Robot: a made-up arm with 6 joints. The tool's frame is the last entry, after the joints.
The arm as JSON. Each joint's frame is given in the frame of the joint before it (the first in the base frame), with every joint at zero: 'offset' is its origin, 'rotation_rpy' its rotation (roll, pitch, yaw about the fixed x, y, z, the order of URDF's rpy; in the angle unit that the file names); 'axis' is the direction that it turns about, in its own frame. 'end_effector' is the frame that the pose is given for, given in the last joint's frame.
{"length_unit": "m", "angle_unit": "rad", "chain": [
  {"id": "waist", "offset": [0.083, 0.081, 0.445], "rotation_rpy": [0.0, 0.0, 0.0], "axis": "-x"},
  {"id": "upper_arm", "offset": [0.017, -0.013, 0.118], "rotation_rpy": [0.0, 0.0, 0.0], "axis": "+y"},
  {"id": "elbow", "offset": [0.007, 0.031, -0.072], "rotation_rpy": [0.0, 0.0, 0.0], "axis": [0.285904, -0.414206, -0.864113]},
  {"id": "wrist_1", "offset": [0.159, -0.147, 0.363], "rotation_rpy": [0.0, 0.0, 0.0], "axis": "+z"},
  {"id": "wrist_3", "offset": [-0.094, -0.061, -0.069], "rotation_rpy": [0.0, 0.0, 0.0], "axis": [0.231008, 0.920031, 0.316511]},
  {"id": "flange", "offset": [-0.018, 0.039, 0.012], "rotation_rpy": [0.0, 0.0, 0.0], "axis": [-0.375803, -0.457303, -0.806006]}
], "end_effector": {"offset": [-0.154, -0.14, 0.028], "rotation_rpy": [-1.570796, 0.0, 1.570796]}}
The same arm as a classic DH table. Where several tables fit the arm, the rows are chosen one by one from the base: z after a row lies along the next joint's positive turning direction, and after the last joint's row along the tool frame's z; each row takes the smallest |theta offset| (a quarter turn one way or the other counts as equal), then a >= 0, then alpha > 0; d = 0 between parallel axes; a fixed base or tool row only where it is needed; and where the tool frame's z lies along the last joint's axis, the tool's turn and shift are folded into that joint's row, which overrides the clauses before.
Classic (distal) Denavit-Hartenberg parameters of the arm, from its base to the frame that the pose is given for. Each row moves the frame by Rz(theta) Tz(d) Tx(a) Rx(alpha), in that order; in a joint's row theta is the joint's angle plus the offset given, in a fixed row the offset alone. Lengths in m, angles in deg.
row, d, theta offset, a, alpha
base (fixed), 0.445, 90, 0.081, -90
waist, -0.1, -90, 0.118, -90
upper_arm, 0.0501, 71.69, -0.016, -114.47
elbow, 0.4973, -38.62, 0.0473, -149.78
wrist_1, 0.6842, -48.71, -0.0763, -71.55
wrist_3, -0.0394, 23.04, -0.0251, -139.7
flange, 0.0634, -84.68, -0.1356, 67.93
tool (fixed), 0.1359, -29.57, 0, 0

